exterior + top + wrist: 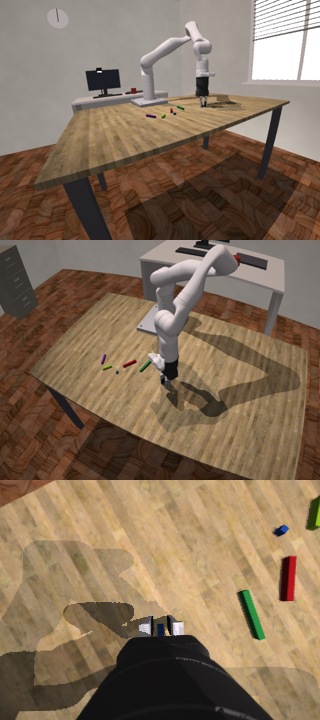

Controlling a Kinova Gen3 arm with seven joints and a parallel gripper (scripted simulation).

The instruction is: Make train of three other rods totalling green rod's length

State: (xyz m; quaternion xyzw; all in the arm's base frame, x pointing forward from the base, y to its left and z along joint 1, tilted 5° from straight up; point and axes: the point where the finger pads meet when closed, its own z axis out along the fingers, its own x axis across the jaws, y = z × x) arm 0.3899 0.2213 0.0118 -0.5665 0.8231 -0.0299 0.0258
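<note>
My gripper is now 350 mm to the left of the purple rod, 30 mm short of it and 10 mm above it. The rest, counted from my hand: green rod: 140 mm to the right, 50 mm behind, 10 mm below; then red rod: 220 mm to the right, 20 mm behind, 10 mm below; then lime rod: 300 mm to the right, 60 mm ahead, 10 mm below.
</note>
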